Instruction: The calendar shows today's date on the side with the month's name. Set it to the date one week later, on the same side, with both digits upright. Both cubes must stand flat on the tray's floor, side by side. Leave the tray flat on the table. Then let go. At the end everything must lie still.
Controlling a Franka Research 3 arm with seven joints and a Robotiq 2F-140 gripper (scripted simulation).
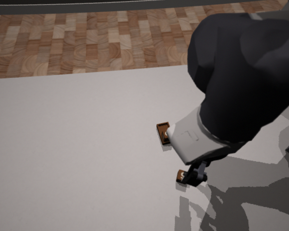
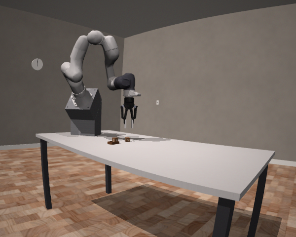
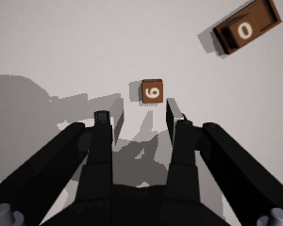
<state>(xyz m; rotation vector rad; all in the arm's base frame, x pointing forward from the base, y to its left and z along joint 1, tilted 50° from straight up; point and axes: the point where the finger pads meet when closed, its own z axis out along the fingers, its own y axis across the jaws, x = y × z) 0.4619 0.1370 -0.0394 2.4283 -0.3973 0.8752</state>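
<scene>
My gripper is now 120 mm above the cube and 10 mm to the left of it.
</scene>
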